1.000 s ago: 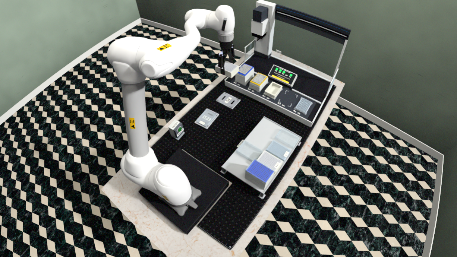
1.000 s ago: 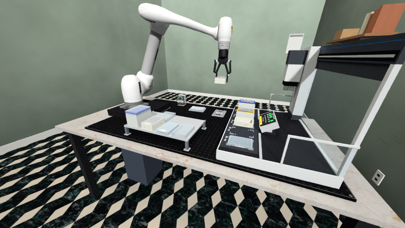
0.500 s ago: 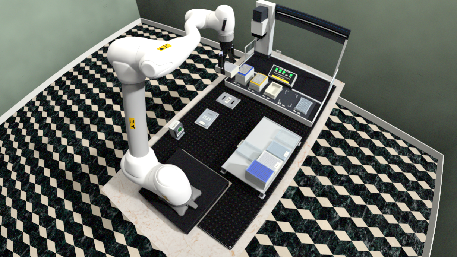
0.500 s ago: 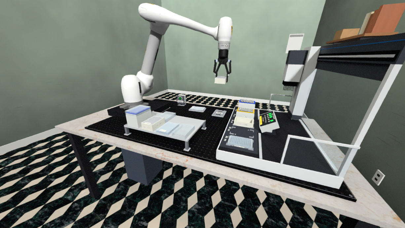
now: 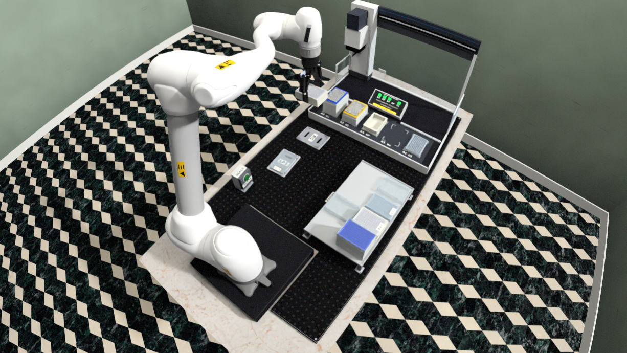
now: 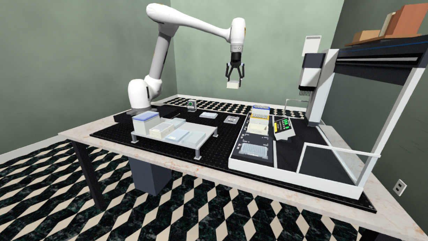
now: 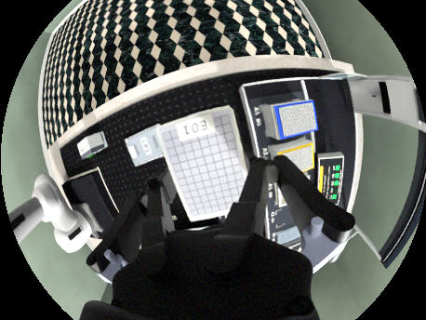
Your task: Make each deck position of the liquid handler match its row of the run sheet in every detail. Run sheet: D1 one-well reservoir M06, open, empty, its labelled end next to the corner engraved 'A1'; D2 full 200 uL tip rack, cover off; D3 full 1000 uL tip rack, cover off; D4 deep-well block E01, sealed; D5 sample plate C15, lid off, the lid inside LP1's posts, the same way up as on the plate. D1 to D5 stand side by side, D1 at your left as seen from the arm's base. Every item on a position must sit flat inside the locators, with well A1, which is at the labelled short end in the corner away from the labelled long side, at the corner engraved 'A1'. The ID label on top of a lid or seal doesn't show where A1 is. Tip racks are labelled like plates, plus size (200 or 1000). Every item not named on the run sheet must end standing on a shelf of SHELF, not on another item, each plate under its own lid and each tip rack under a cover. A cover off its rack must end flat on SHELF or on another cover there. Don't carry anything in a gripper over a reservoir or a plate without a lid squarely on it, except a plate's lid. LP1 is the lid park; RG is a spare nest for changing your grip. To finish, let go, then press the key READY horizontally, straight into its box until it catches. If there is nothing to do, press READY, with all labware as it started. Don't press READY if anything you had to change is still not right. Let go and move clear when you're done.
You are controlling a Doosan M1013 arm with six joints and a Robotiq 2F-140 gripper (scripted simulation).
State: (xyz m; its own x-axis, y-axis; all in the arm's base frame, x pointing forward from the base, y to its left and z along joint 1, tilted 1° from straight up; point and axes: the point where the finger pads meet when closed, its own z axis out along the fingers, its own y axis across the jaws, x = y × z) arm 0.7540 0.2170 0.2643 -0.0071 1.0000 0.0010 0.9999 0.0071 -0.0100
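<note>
Right now my hand is 31 cm above the grey RG nest. The rest, counted from my hand: yellow-rimmed tip rack (22 cm below, 22 cm ahead, 12 cm to the right); clear lid (30 cm below, 22 cm behind, 2 cm to the left); blue-rimmed tip rack (22 cm ahead, 20 cm below).
</note>
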